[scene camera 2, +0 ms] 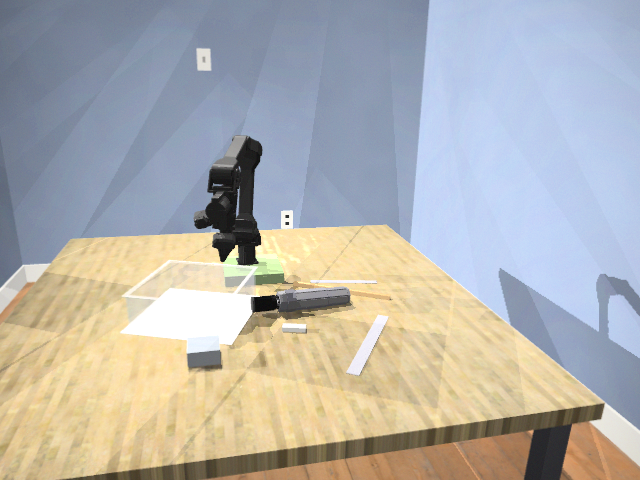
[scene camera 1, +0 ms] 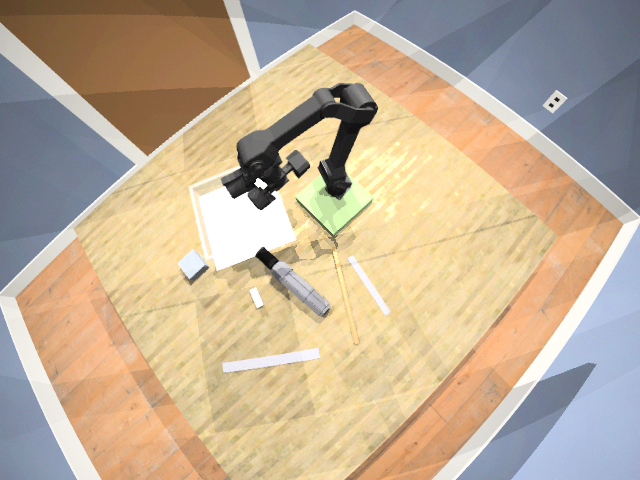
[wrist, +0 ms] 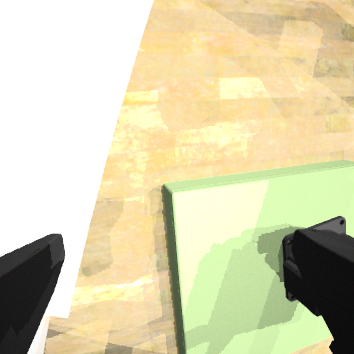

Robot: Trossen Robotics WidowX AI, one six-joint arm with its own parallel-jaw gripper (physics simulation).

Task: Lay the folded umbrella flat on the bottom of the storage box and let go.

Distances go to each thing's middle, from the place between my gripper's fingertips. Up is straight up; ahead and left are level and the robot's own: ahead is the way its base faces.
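Labels:
My gripper is 140 mm short of the storage box (scene camera 2: 194,299), and I see that my gripper is also 60 mm above the box and 100 mm to the left of it.

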